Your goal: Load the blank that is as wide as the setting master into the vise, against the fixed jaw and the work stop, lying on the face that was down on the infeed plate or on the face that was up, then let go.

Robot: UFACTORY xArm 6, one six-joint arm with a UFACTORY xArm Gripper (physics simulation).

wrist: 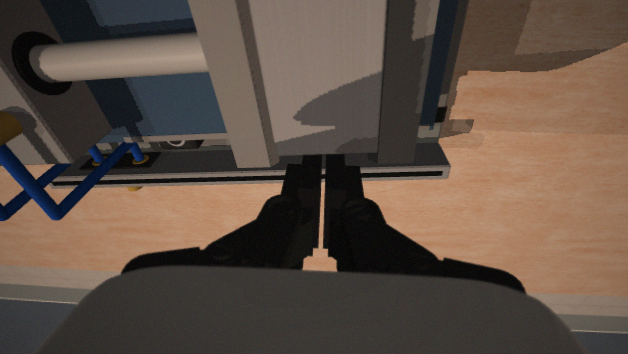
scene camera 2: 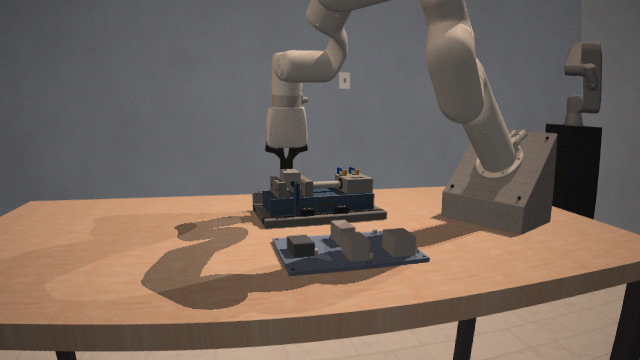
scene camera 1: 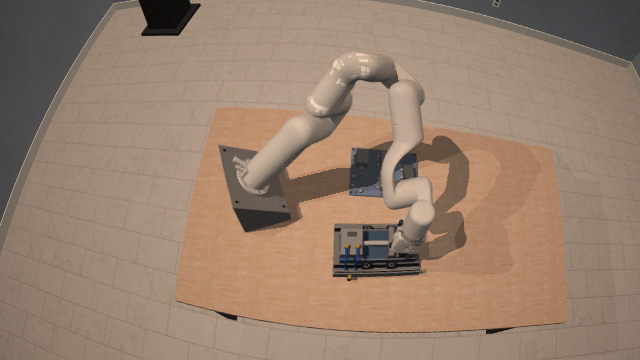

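Seen in the pictures: gripper, fingertip midpoint: (wrist: 323,165) (scene camera 1: 401,254); arm's base at its link origin: (scene camera 2: 500,161) (scene camera 1: 252,178).
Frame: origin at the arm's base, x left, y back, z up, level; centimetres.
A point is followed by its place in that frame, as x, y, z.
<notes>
A pale grey blank (scene camera 2: 290,175) @(-5.4, -51.6, -3.8) (wrist: 320,75) @(-8.4, -51.7, -3.1) sits in the vise (scene camera 2: 325,204) @(-4.4, -43.4, -10.8), between the fixed jaw (scene camera 2: 278,188) (wrist: 398,80) and the moving jaw (scene camera 2: 306,185) (wrist: 225,75) on the rod. Its top stands above the jaws in the scene camera 2 view. A thin blue upright, seemingly the work stop (scene camera 2: 296,194) @(-1.1, -50.5, -7.6), stands on the near side there; contact with the blank cannot be judged. My gripper (scene camera 2: 286,166) @(-13.1, -52.4, -4.8) (wrist: 323,165) @(-13.1, -52.4, -4.8) is shut and empty, pointing down at the blank's end opposite that upright. The fingertips are partly hidden; touching is unclear.
The blue infeed plate (scene camera 1: 366,179) @(15.2, -35.8, -13.9) (scene camera 2: 415,259) @(27.4, -31.0, -14.0) bears a dark block (scene camera 2: 301,246) @(23.7, -50.9, -12.0) and several grey blocks (scene camera 2: 356,246) @(27.0, -41.7, -11.2) (scene camera 2: 399,242) @(25.7, -33.7, -11.2). Blue tubes (scene camera 1: 346,257) @(-17.8, -35.0, -3.9) (wrist: 30,185) @(-15.9, -38.3, -3.9) loop beside the vise's cylinder housing (scene camera 2: 356,184) @(-7.0, -35.5, -6.5). The robot's base (scene camera 1: 260,200) @(-6.4, -4.7, -0.7) (scene camera 2: 485,212) @(6.3, -6.6, -11.4) stands at the table's end.
</notes>
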